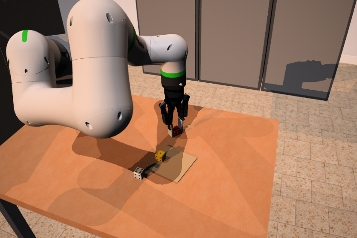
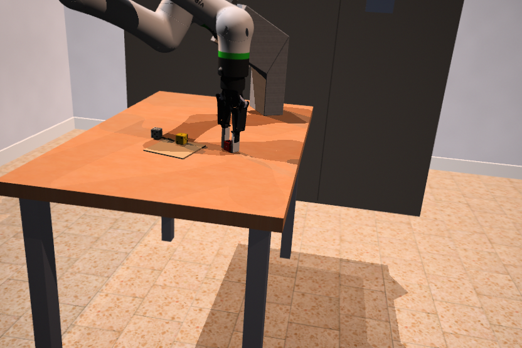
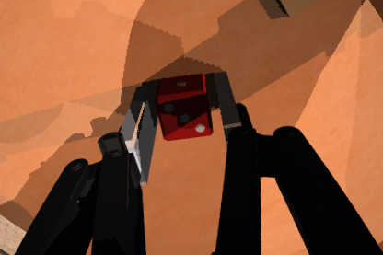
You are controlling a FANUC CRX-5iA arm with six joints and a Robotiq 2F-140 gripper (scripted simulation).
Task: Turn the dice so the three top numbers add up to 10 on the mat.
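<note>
Right now my hand is 2 cm above the red die. From my hand the other things lie so: white die: 25 cm to the right, 8 cm behind, 2 cm below; then yellow die: 16 cm to the right, 2 cm below, 2 cm behind; then tan mat: 17 cm to the right, 3 cm below, 2 cm ahead.
</note>
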